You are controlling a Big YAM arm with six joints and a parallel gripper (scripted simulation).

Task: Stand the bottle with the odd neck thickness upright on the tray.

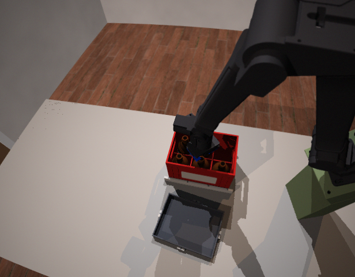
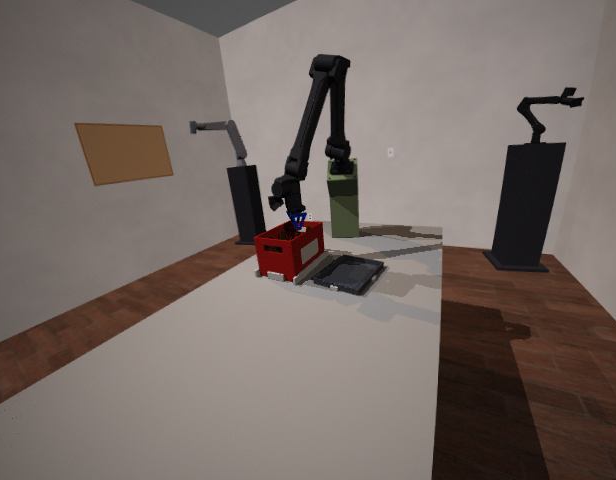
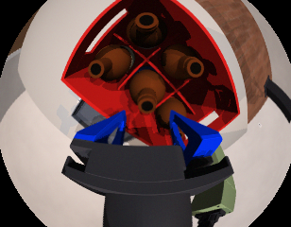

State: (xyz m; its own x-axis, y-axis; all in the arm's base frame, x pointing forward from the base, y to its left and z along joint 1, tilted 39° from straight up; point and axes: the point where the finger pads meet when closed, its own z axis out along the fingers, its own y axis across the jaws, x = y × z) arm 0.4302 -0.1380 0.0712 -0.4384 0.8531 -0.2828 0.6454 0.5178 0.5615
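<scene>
My hand is 1 cm past the crate, 4 cm to the left of it and 11 cm above it. Also, from my hand: dark grey tray: 5 cm ahead, 23 cm to the left, 18 cm below; brown bottle: 9 cm ahead, 1 cm to the right, 10 cm below.
</scene>
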